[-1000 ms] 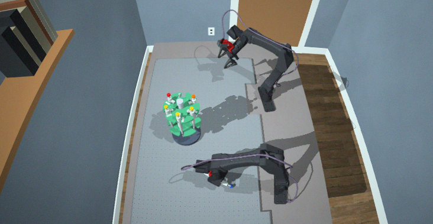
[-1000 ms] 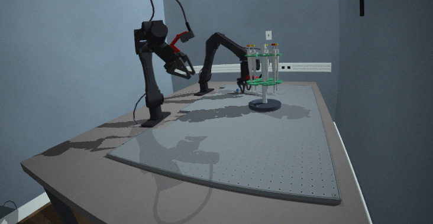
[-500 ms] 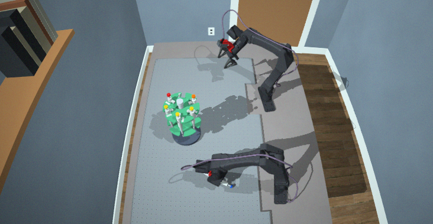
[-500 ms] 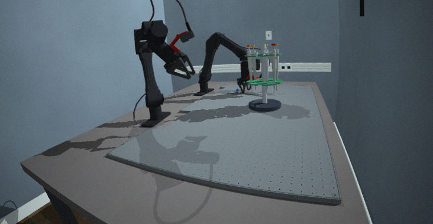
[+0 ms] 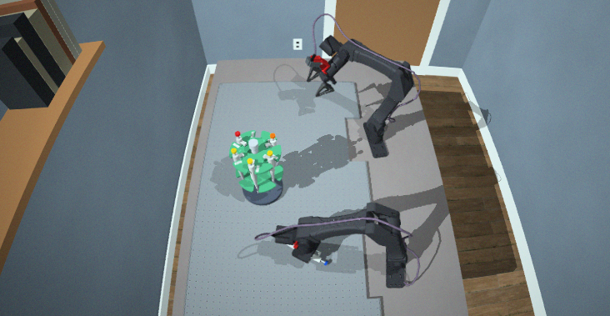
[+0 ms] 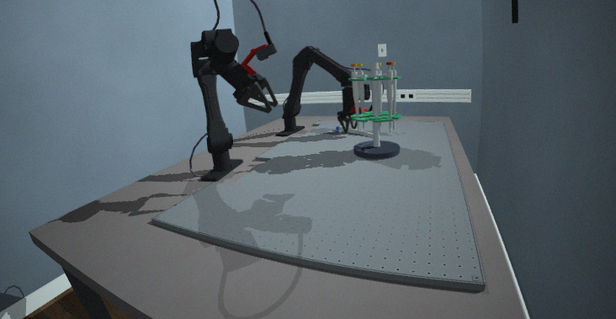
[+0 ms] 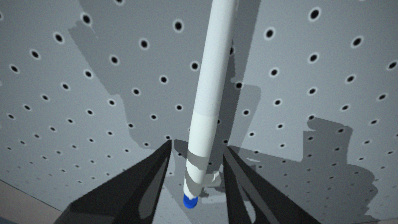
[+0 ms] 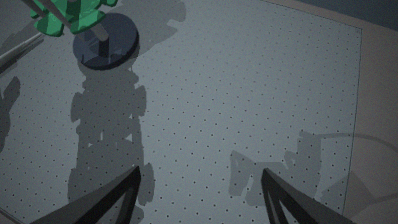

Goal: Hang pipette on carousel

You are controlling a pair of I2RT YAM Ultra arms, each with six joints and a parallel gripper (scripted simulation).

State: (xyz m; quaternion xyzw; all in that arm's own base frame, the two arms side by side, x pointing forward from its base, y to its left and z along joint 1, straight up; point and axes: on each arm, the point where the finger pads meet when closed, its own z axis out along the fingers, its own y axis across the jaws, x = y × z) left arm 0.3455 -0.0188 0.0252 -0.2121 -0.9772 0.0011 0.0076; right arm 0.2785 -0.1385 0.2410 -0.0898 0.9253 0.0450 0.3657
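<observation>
Right now the white hand pipette is 3 cm to the right of my left hand and 2 cm ahead of it.
</observation>
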